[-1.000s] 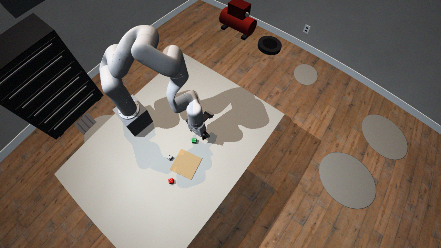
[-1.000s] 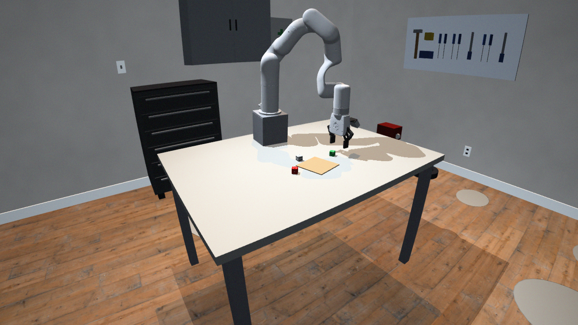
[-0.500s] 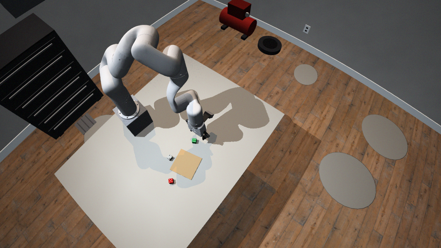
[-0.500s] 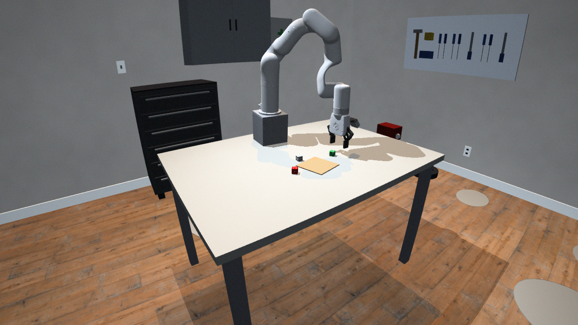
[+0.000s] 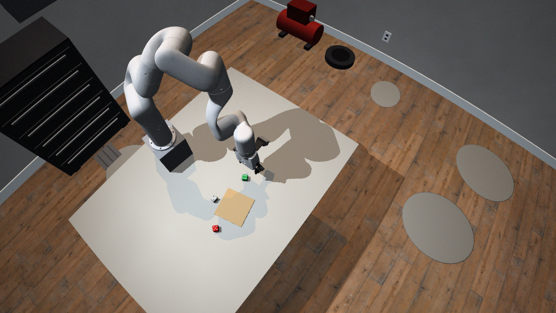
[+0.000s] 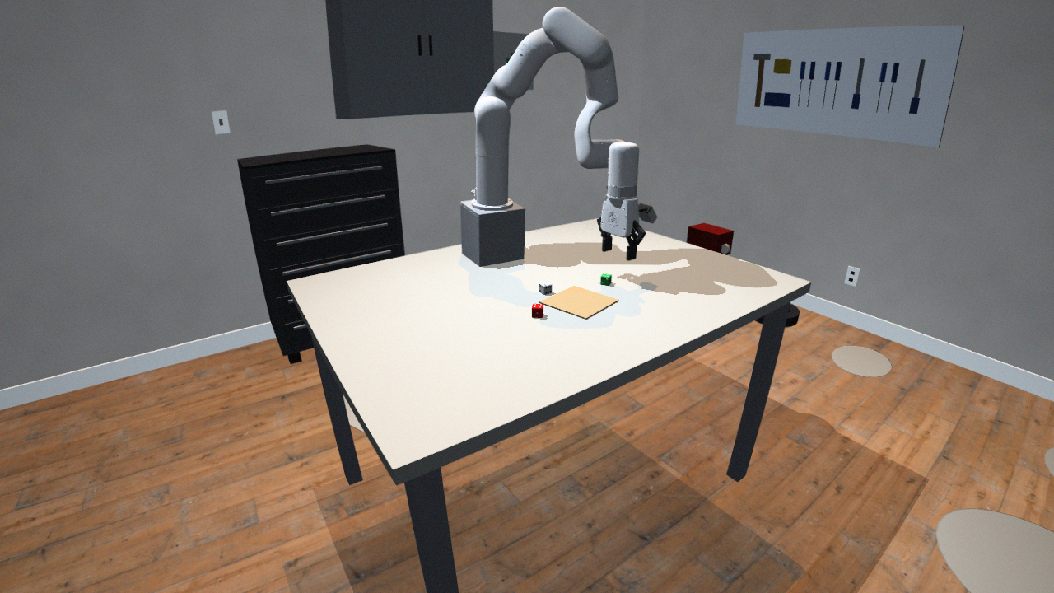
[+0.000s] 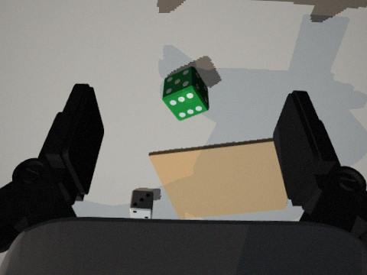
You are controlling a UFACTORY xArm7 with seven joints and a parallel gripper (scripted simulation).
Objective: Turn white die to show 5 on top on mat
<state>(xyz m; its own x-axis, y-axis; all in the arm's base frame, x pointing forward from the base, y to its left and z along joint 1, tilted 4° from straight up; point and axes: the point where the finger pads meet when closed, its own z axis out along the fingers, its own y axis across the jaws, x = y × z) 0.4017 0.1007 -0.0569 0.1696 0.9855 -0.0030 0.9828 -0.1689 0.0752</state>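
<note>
Right now the white die is 20 cm to the right of my hand, 8 cm behind it and 7 cm below it. From my hand the other things lie so: green die: 7 cm below, 4 cm to the right, 1 cm behind; red die: 31 cm to the right, 7 cm below; tan mat: 18 cm to the right, 8 cm below, 2 cm ahead.
</note>
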